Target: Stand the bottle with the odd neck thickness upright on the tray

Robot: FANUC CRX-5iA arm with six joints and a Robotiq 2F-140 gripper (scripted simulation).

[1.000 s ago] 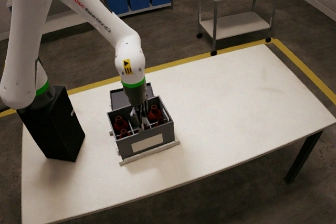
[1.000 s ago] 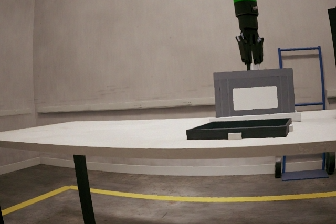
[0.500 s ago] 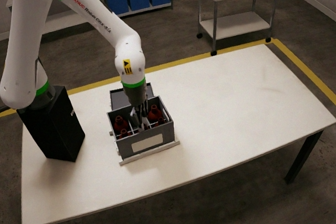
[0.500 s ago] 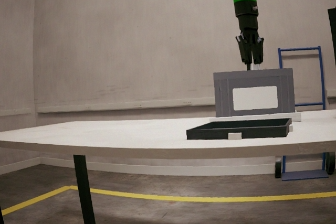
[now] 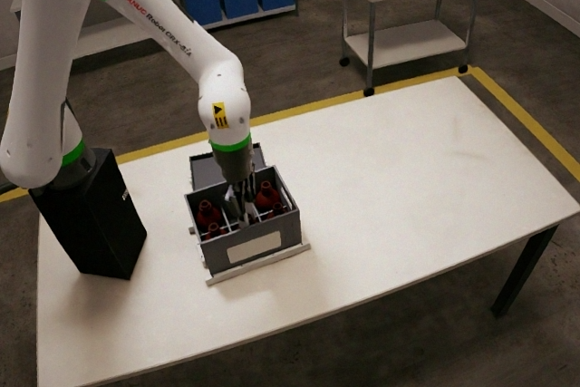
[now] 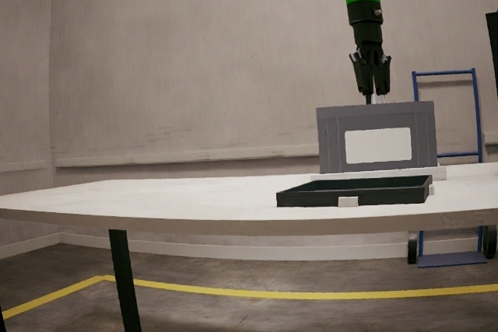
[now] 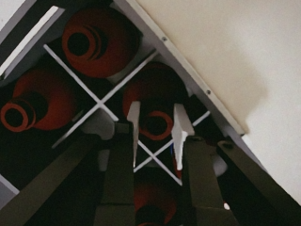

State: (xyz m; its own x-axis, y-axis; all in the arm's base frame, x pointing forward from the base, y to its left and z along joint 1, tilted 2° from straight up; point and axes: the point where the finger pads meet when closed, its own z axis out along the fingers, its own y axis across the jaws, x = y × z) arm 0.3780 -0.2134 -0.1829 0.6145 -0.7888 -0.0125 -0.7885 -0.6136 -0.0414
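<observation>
The crate lies 9 cm below my hand and 5 cm to the left of it. From my hand the other things lie so: dark tray (33 cm to the left, 16 cm below, 6 cm ahead); then bottle (10 cm to the left, 9 cm below, 8 cm behind).
</observation>
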